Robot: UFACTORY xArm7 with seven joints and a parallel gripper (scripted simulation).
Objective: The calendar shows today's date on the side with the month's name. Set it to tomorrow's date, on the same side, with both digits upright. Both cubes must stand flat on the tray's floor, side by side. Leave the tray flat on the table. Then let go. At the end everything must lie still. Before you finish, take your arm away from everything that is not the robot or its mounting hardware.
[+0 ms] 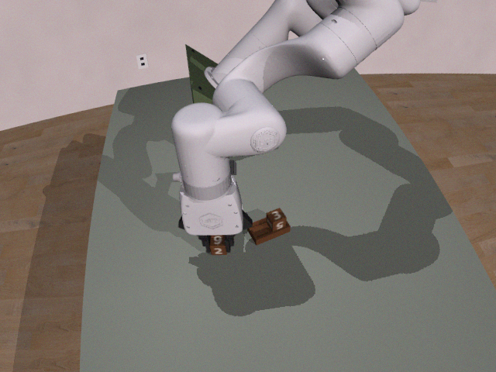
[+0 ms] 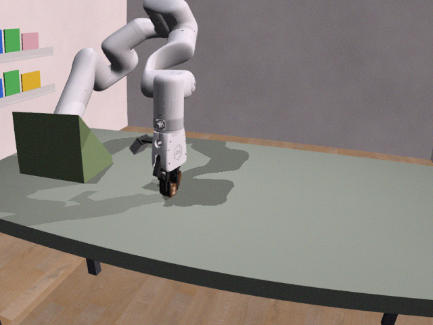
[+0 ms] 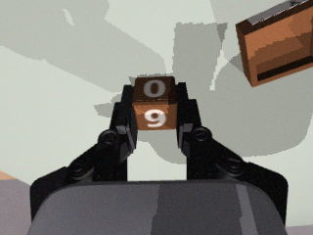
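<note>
My gripper is now 1 cm above the brown cube. Also, from my hand: tray 3 cm behind, 10 cm to the left, 2 cm below.
</note>
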